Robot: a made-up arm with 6 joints. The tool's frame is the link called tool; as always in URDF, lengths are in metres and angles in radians.
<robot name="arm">
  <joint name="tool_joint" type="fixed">
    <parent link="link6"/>
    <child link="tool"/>
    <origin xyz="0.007 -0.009 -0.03" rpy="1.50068 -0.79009 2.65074"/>
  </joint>
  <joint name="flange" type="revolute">
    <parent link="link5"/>
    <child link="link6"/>
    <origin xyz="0.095 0.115 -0.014" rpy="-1.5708 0 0"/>
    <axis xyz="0 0 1"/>
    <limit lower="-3.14" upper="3.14" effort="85" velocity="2.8"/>
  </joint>
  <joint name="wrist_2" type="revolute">
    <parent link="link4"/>
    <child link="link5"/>
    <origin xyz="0.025 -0.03 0.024" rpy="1.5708 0 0"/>
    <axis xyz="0 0 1"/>
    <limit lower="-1.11" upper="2.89" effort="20" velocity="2.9"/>
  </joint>
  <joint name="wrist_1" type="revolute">
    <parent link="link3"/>
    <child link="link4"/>
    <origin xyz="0.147 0.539 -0.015" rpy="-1.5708 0 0"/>
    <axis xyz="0 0 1"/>
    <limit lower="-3.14" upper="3.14" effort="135" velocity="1.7"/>
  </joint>
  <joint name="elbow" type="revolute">
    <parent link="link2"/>
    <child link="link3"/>
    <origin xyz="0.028 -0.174 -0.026"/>
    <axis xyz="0 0 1"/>
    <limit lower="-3.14" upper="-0.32" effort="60" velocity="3"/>
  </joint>
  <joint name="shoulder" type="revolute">
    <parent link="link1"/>
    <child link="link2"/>
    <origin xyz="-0.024 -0.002 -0.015" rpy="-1.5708 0 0"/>
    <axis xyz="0 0 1"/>
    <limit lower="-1.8" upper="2.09" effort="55" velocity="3.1"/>
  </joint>
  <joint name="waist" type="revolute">
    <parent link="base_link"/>
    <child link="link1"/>
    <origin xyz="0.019 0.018 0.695"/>
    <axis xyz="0 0 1"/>
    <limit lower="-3.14" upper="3.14" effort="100" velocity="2.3"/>
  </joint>
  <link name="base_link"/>
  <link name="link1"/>
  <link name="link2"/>
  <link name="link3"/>
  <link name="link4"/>
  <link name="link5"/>
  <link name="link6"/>
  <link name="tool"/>
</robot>
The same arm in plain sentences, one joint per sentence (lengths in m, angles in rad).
The arm has six revolute joints in a row. What follows holds with every joint at zero, and every direction is one of the base frame's. Joint 1 is mounted 0.019 m along +x and 0.018 m along +y and 0.695 m along +z from the base frame's origin and rotates about +z, from -3.14 to 3.14 rad. Joint 2 is mounted 0.024 m along -x and 0.002 m along -y and 0.015 m along -z from joint 1 and rotates about +y, from -1.8 to 2.09 rad. Joint 3 is mounted 0.028 m along +x and 0.026 m along -y and 0.174 m along +z from joint 2 and rotates about +y, from -3.14 to -0.32 rad. Joint 4 is mounted 0.147 m along +x and 0.015 m along -y and 0.539 m along -z from joint 3 and rotates about -z, from -3.14 to 3.14 rad. Joint 5 is mounted 0.025 m along +x and 0.03 m along +y and 0.024 m along -z from joint 4 and rotates about +y, from -1.11 to 2.89 rad. Joint 6 is mounted 0.095 m along +x and 0.014 m along -y and 0.115 m along -z from joint 5 and rotates about -z, from -3.14 to 3.14 rad. The tool frame, which is the frame that the pose is given for, is mounted 0.007 m along +x and 0.009 m along +y and 0.03 m along +z from joint 6; its axes are the base frame's turned by roll -1.6409, pitch 0.7901 and yaw -2.6507 rad (as in URDF: about the fixed x, then y, then z).
